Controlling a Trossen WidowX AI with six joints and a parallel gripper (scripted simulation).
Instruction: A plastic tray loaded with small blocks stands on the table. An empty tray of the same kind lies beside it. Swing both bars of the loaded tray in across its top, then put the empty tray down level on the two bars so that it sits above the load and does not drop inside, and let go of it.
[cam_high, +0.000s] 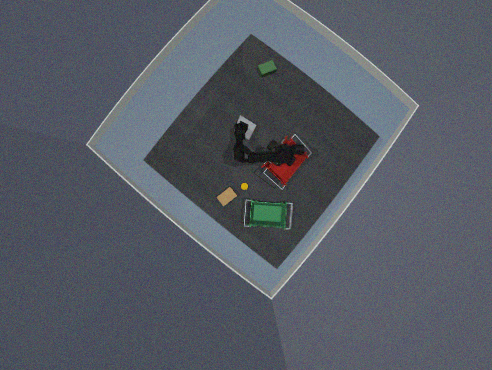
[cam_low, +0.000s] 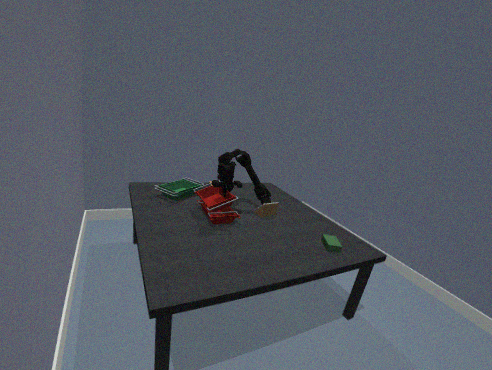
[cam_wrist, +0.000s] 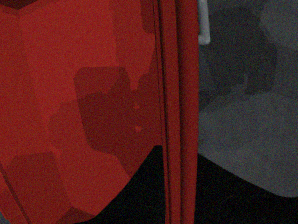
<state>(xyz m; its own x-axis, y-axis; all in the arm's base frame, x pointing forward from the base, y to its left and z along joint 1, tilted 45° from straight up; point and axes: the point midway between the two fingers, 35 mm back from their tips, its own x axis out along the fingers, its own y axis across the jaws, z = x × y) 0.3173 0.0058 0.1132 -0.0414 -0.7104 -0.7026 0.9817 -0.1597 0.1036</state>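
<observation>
Right now my gripper tip is 7 cm short of the red tray, 1 cm to the left of it and 1 cm below it. From my gripper tip the other things lie so: green block (38 cm behind, 57 cm to the left, 10 cm below); tan block (18 cm behind, 41 cm to the right, 9 cm below); yellow piece (10 cm behind, 29 cm to the right, 11 cm below).
</observation>
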